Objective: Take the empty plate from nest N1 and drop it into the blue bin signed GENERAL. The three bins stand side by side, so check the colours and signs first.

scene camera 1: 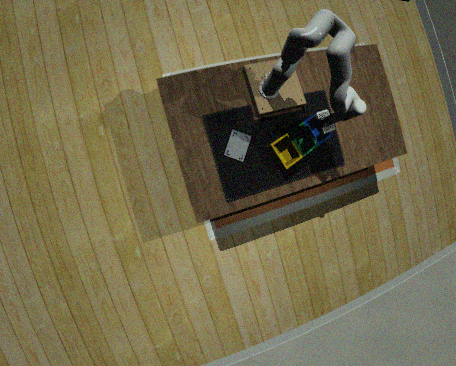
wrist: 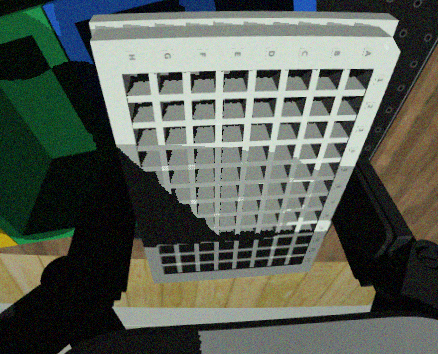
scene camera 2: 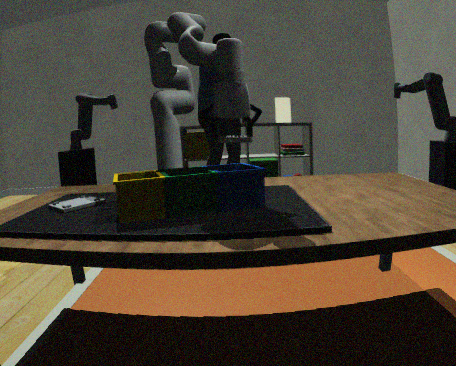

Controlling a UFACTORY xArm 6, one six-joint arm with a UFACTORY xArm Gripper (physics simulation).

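Seen in the pictures: gripper, fingertip midpoint: [scene camera 1: 325,121] [wrist: 236,183]; arm's base, link origin: [scene camera 1: 268,89].
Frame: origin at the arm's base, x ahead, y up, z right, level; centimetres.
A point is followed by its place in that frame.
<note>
My gripper [wrist: 236,183] @(x 25.0, y 12.2, z -26.8 cm) is shut on the white plate [scene camera 1: 323,114] @(x 20.9, y 13.1, z -25.9 cm) [scene camera 2: 237,139] @(x 30.8, y 12.6, z -28.9 cm) [wrist: 235,122] @(x 21.6, y 13.2, z -25.5 cm), a grid of square wells lettered A to H, with a finger at each side. The plate is raised well above the bin tops; in scene camera 1 it overlaps the blue bin [scene camera 1: 315,133] @(x 28.7, y -4.4, z -30.0 cm) [scene camera 2: 242,192] @(x 34.4, y -0.6, z -30.1 cm) [wrist: 65,25] @(x 23.2, y 5.0, z -18.1 cm). The green bin [scene camera 1: 301,147] @(x 36.9, y -4.4, z -18.3 cm) [scene camera 2: 190,197] @(x 40.5, y -0.5, z -18.2 cm) [wrist: 50,115] @(x 35.9, y -4.4, z -13.7 cm) stands in the middle, the yellow bin [scene camera 1: 293,164] [scene camera 2: 141,200] @(x 45.9, y -0.1, z -7.4 cm) [wrist: 6,239] @(x 42.9, y 5.0, z -12.3 cm) at the other end. The bin signs cannot be read. A flat white nest [scene camera 1: 237,145] @(x 31.8, y -3.9, z 23.1 cm) [scene camera 2: 77,203] @(x 33.9, y -3.8, z 21.0 cm) with dark corners lies away from the bins.
The bins and the nest are on a black mat [scene camera 1: 235,185] @(x 55.0, y -5.1, z 27.2 cm) [scene camera 2: 300,220] @(x 45.7, y -5.0, z -44.1 cm) on the wooden table [scene camera 1: 175,110] @(x 6.8, y -6.3, z 56.5 cm) [scene camera 2: 370,205] @(x 28.4, y -6.3, z -65.9 cm). The arm's base stands on a light board [scene camera 1: 291,87] @(x -0.4, y 0.7, z -14.9 cm) behind the mat. A person, a shelf rack and two other arms stand beyond the table.
</note>
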